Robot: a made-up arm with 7 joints. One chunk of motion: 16 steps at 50 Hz.
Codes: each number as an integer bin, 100 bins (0 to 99) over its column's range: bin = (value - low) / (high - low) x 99, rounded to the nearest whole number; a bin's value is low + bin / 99 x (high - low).
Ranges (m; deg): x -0.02..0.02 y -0.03..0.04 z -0.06..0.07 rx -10..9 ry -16..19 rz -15..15
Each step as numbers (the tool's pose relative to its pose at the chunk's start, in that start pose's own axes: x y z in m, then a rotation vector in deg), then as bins.
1 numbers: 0.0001 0.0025 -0.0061 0.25 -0.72 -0.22
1 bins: 50 46 41 53 43 49
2 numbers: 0.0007 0.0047 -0.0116 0.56 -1.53 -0.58
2 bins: 51 49 37 55 41 48
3 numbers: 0.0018 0.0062 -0.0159 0.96 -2.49 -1.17
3 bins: 54 51 34 57 38 46
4 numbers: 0.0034 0.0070 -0.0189 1.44 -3.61 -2.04
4 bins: 58 52 31 60 35 43
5 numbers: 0.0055 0.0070 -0.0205 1.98 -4.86 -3.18
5 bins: 63 52 30 62 32 39
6 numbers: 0.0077 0.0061 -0.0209 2.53 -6.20 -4.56
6 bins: 69 51 30 65 28 34
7 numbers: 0.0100 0.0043 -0.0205 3.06 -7.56 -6.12
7 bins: 74 49 30 68 24 29
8 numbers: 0.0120 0.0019 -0.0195 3.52 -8.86 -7.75
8 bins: 79 45 31 70 20 24
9 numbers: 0.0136 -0.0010 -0.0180 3.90 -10.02 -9.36
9 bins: 83 41 32 72 17 19
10 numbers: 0.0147 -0.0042 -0.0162 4.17 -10.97 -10.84
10 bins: 86 36 33 74 14 14
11 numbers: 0.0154 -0.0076 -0.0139 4.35 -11.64 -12.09
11 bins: 88 32 35 75 12 10
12 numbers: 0.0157 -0.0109 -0.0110 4.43 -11.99 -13.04
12 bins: 88 27 37 75 11 6
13 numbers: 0.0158 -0.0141 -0.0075 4.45 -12.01 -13.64
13 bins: 89 22 40 75 11 4
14 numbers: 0.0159 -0.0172 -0.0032 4.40 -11.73 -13.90
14 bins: 89 18 43 75 12 4
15 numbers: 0.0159 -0.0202 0.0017 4.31 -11.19 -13.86
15 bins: 89 14 47 75 14 4
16 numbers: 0.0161 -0.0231 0.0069 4.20 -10.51 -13.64
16 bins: 89 10 51 74 16 4
